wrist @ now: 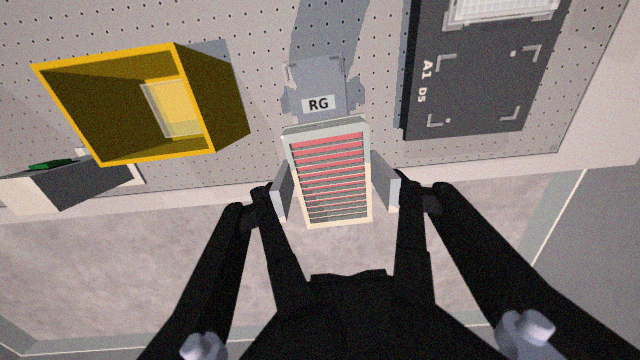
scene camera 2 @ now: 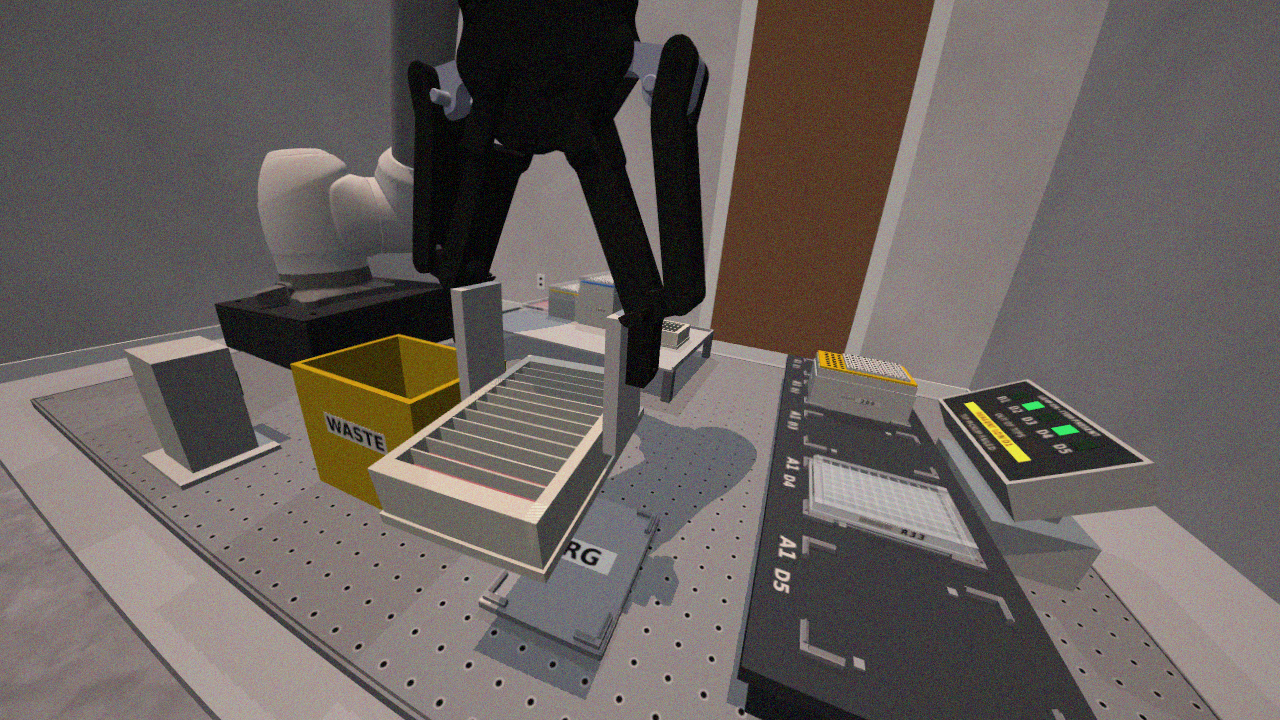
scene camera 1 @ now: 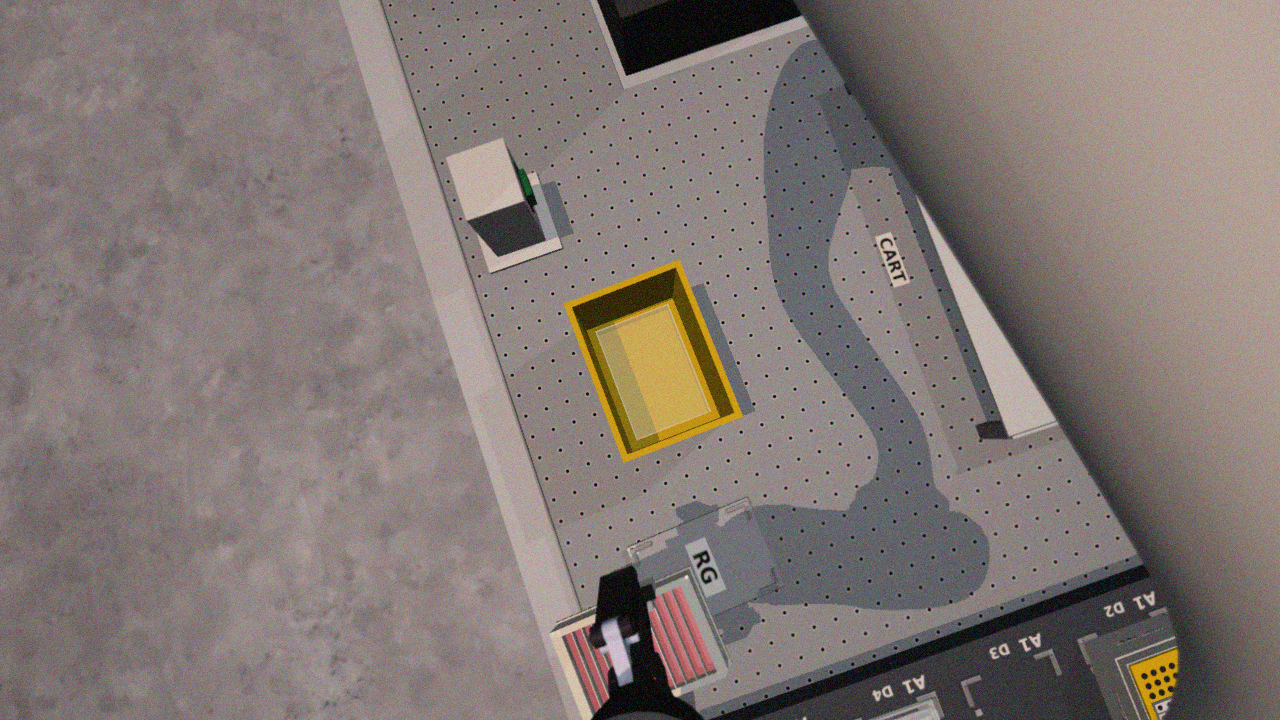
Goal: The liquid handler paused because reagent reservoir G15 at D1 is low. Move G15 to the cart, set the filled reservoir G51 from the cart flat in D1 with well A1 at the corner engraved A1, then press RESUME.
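Where they show: gripper, between the fingertips: point(wrist: 330, 167) point(scene camera 2: 547, 417) point(scene camera 1: 656, 641); arm's base, origin of its link: point(scene camera 2: 332, 295).
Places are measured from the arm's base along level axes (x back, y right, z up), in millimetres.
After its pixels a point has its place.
Observation:
My gripper point(scene camera 2: 554, 349) point(wrist: 330, 167) @(x -767, y 277, z 82 mm) is shut on a pale reservoir point(scene camera 1: 684, 631) @(x -764, y 252, z 88 mm) point(scene camera 2: 528, 429) @(x -773, y 302, z 89 mm) point(wrist: 330, 175) @(x -766, y 284, z 89 mm) with red liquid in its rows. It grips the long sides and holds it in the air, low over the flat RG plate point(scene camera 1: 742, 573) @(x -775, y 181, z -86 mm) point(scene camera 2: 546, 608) @(x -762, y 275, z -86 mm) point(wrist: 320, 80) @(x -763, y 180, z -86 mm). The reservoir sits slightly askew between the pads in the wrist view, and its label cannot be read. The cart point(scene camera 2: 572, 337) @(x -491, y -165, z -34 mm) is behind the gripper in scene camera 2, with a small reservoir point(scene camera 2: 674, 334) @(x -676, y -230, z -5 mm) on it. A green button point(scene camera 1: 527, 188) @(x -322, y 280, z 1 mm) point(wrist: 50, 164) @(x -329, y 278, z -3 mm) is on a box. Slot D1 cannot be made out.
The yellow WASTE bin point(scene camera 1: 631, 300) @(x -462, y 210, z -24 mm) point(scene camera 2: 349, 465) @(x -521, y 270, z -53 mm) point(wrist: 220, 100) @(x -616, y 202, z -16 mm) stands beside the RG plate. The dark deck point(scene camera 1: 1038, 608) @(x -901, y -110, z -80 mm) point(scene camera 2: 895, 617) @(x -990, y 207, z -34 mm) point(wrist: 480, 90) @(x -1004, y 211, z -34 mm) carries a clear plate point(scene camera 2: 895, 505) @(x -1003, y 95, z -21 mm) at D4 and a yellow-topped box point(scene camera 1: 1154, 680) @(x -946, y -136, z 27 mm) point(scene camera 2: 863, 394) @(x -991, y -119, z -1 mm). A tilted screen point(scene camera 2: 1047, 429) @(x -1144, y -21, z 40 mm) stands behind it.

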